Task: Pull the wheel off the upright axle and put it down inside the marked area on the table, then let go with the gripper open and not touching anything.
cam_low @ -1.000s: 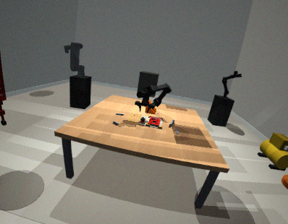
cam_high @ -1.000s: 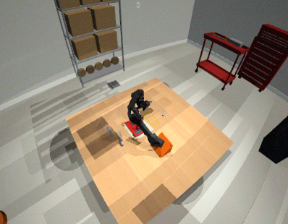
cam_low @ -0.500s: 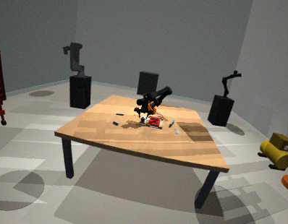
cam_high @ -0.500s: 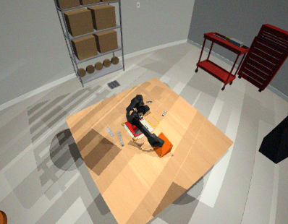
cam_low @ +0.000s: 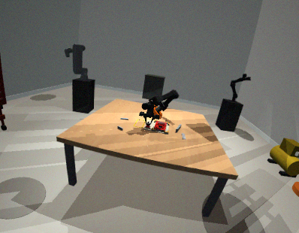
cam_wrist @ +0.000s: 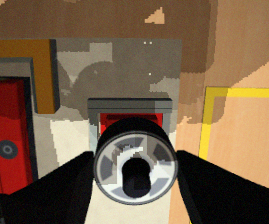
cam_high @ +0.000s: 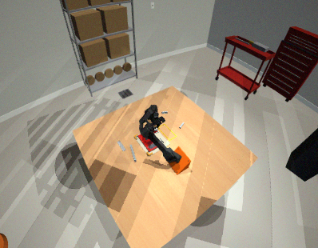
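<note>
Now: gripper tip 110 mm to the right of the grey fixture plate, 50 mm past it and 30 mm above it.
</note>
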